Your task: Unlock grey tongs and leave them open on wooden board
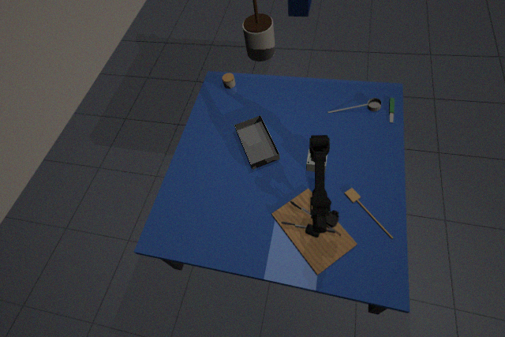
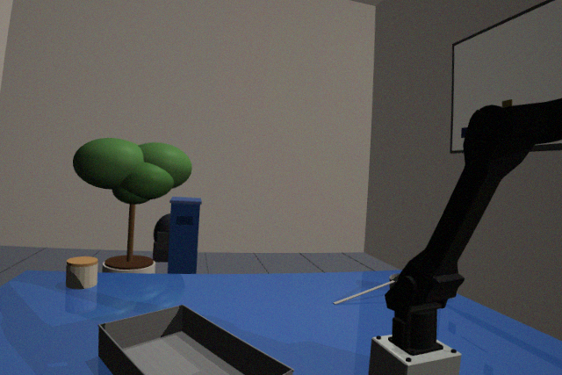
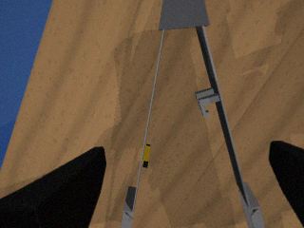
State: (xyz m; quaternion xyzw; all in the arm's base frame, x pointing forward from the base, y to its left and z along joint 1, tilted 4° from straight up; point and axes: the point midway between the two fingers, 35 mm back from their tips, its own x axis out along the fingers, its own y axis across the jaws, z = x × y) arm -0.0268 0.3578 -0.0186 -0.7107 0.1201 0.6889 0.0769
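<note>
The wooden board lies 4 cm below my gripper tip, 2 cm to the left of it and 2 cm ahead of it. Round my gripper tip: cork-topped cup: 92 cm to the right, 66 cm ahead, 1 cm below; then grey roasting tin: 45 cm to the right, 38 cm ahead, 2 cm below.
</note>
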